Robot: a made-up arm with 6 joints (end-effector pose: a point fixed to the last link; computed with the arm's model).
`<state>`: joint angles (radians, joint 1 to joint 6).
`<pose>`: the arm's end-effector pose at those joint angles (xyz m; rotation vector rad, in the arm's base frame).
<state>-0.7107 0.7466 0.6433 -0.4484 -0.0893 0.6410</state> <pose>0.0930 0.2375 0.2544 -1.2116 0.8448 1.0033</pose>
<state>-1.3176 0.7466 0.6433 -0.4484 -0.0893 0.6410</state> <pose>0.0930 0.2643 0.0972 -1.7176 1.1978 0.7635</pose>
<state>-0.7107 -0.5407 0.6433 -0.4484 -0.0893 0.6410</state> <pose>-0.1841 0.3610 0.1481 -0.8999 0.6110 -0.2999</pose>
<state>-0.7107 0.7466 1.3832 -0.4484 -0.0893 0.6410</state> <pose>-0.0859 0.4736 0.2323 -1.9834 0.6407 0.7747</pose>
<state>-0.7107 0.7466 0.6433 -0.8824 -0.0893 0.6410</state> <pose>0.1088 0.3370 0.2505 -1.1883 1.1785 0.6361</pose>
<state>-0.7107 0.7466 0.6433 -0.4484 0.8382 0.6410</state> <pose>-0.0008 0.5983 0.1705 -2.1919 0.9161 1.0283</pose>
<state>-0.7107 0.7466 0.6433 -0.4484 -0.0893 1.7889</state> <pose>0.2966 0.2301 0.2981 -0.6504 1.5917 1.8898</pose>
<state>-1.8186 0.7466 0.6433 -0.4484 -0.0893 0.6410</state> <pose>0.0930 0.2147 -0.0253 -2.1161 1.4759 0.4842</pose>
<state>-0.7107 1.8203 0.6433 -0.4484 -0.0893 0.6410</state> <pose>0.3112 0.3630 0.1464 -1.2301 0.8758 2.1699</pose>
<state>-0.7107 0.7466 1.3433 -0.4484 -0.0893 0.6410</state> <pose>-0.0749 0.4632 0.2385 -1.9430 0.6545 0.7904</pose>
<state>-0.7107 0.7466 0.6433 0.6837 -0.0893 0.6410</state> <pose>0.2110 0.0350 0.1648 -1.0687 -0.1744 1.7996</pose>
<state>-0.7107 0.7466 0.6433 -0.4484 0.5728 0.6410</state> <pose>0.0433 0.5090 0.2239 -1.9072 0.9084 1.0377</pose>
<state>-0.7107 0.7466 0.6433 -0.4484 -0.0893 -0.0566</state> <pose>0.0378 0.2577 0.1370 -1.3662 0.3636 0.4320</pose>
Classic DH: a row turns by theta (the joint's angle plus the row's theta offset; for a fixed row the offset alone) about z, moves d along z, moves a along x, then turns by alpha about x. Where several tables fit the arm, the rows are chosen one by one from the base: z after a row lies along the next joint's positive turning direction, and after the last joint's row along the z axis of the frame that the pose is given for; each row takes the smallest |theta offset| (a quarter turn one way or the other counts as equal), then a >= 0, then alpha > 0; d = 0 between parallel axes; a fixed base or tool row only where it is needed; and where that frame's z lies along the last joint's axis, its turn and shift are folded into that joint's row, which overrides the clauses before.
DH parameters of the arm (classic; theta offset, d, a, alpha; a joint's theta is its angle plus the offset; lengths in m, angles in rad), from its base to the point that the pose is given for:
base (fixed): 1.5708 0.133 0 1.5708
joint 1: 0 0.063 0.367 -1.5708
joint 2: 0 -0.024 0.093 -1.5708
joint 3: 1.5708 -0.049 0.076 -1.5708
joint 4: 0 -0.016 -0.044 1.5708
joint 5: 1.5708 0.046 0.388 -1.5708
joint 6: 1.1351 0 -0.1919 0
tool (fixed): 0.4357 0.001 0 0

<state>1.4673 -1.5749 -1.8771 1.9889 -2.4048 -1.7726</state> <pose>0.0676 -0.1201 0.3884 -1.5988 2.1122 0.8738</pose>
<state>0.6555 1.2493 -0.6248 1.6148 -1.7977 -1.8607</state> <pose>0.0043 0.4895 0.5449 2.0053 1.4603 1.4385</pose>
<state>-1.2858 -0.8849 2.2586 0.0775 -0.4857 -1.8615</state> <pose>0.2365 0.3042 -0.1257 1.7200 1.7788 0.7190</pose>
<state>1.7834 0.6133 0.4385 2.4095 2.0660 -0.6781</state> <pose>0.0216 0.2850 0.6128 -0.4369 -0.2479 3.0354</pose>
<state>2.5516 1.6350 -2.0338 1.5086 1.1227 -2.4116</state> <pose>0.0058 0.0332 0.3210 0.7924 2.5371 0.0478</pose>
